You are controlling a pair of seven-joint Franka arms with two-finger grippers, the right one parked.
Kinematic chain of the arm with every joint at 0, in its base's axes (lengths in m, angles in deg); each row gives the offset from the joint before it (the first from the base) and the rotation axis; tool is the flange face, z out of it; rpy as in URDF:
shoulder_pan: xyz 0 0 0.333 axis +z
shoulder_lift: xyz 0 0 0 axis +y
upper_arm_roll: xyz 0 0 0.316 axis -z
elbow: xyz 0.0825 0 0 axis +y
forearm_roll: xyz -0.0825 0 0.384 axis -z
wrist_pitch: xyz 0 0 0 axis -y
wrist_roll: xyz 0.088 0 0 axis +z
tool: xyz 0 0 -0.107 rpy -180 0 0
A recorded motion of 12 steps. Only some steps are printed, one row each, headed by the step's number.
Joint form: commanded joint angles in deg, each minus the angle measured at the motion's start. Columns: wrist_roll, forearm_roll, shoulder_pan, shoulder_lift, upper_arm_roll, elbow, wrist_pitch.
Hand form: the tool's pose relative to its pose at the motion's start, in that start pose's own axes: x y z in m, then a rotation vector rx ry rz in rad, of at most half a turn. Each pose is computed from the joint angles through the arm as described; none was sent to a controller.
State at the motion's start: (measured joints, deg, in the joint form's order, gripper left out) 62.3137 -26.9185 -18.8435 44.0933 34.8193 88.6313 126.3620
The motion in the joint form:
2: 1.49 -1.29 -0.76 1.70 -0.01 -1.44 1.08
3: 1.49 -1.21 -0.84 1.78 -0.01 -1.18 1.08
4: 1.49 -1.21 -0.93 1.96 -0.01 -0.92 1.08
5: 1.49 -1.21 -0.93 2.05 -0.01 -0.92 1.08
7: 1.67 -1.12 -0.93 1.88 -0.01 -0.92 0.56
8: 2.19 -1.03 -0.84 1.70 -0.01 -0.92 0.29
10: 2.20 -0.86 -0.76 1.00 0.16 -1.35 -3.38
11: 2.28 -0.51 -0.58 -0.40 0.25 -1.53 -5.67
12: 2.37 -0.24 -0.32 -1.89 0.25 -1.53 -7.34
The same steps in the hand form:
2: 0.0004 0.0083 0.0071 -0.0149 0.0124 -0.0103
3: -0.0019 0.0084 0.0099 -0.0119 0.0071 -0.0081
4: -0.0045 0.0085 0.0137 -0.0077 0.0012 -0.0050
5: -0.0046 0.0084 0.0147 -0.0072 -0.0003 -0.0050
7: -0.0049 0.0078 0.0136 -0.0007 -0.0027 -0.0090
8: -0.0040 0.0068 0.0120 0.0019 -0.0029 -0.0204
10: -0.0043 0.0026 0.0062 0.0469 -0.0179 -0.0240
11: -0.0028 -0.0004 -0.0074 0.0684 -0.0158 -0.0316
12: -0.0006 -0.0039 -0.0214 0.0832 -0.0079 -0.0401

